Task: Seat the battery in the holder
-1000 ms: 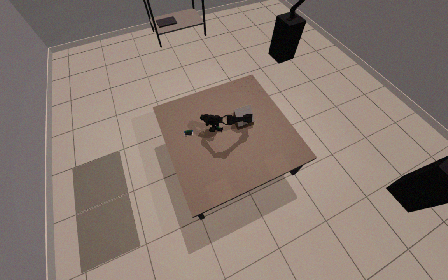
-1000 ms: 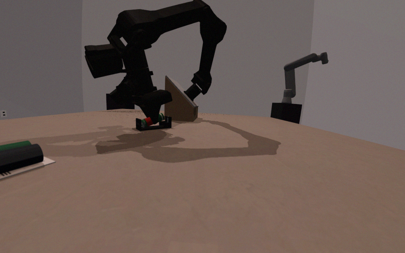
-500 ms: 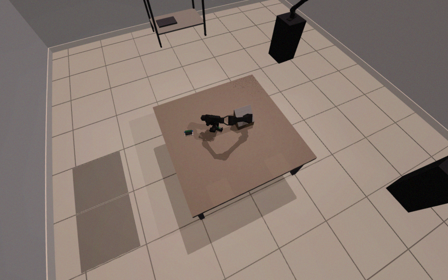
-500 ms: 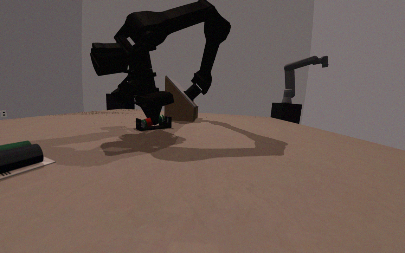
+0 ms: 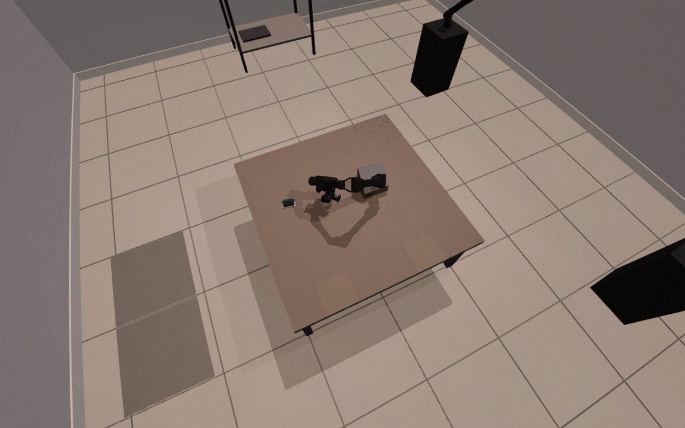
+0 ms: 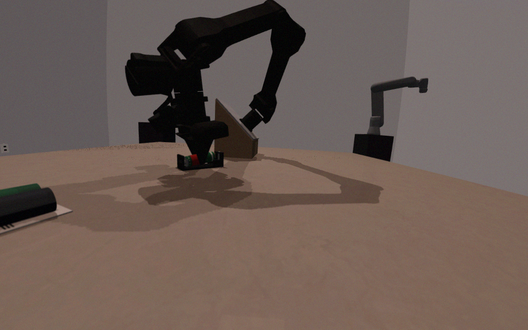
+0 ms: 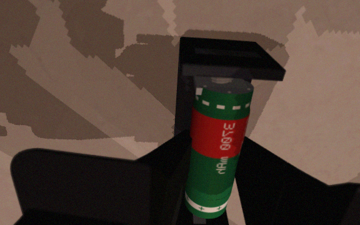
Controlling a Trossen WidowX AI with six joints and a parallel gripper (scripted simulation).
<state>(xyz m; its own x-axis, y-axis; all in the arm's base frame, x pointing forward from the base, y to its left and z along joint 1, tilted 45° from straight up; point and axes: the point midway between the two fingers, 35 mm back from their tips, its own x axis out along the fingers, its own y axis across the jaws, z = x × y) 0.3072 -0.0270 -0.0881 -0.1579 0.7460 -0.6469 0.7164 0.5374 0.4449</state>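
The battery lies 10 mm above my gripper tip.
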